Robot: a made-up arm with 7 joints.
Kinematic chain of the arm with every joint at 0, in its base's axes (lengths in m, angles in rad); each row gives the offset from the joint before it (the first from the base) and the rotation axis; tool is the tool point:
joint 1: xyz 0 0.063 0 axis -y
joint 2: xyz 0 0.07 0 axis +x
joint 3: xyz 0 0 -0.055 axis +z
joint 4: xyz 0 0 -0.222 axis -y
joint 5: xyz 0 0 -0.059 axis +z
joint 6: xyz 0 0 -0.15 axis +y
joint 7: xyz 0 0 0 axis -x
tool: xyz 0 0 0
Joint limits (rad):
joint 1: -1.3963..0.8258
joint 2: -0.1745..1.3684
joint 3: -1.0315..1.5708
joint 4: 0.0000..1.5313
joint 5: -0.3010..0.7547
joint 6: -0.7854..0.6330
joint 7: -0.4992..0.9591
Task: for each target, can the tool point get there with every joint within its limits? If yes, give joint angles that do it. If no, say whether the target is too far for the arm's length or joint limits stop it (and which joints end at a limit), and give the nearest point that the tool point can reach.
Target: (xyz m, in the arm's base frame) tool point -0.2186 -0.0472 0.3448
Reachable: no: joint limits stop it (at a limit: joint 1, joint 2, joint 3, joint 4) | nearest point -0.2274 -0.0930 -0.1490 | short by 0.496 m
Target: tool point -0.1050 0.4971 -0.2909
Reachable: yes | joints -0.5664 0.9547 -0.4893 0.3744 0.4320 0.0963 0.2319
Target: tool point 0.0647 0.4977 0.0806
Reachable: yes | joints 0.5395 1.1545 1.0775 1.3685 0.3298 -0.4565 0.4208
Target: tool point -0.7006 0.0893 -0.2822
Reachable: no: too far | nearest point -0.4501 0.1049 -0.1813 | short by 0.271 m
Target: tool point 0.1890 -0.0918 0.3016
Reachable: no: joint limits stop it (at a limit: joint 1, joint 2, joint 4) | nearest point 0.3096 -0.0305 -0.0490 | short by 0.376 m
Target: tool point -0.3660 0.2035 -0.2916
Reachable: yes | joints -1.0917 0.0977 0.2744 0.4639 0.0642 -0.6527 0.3072
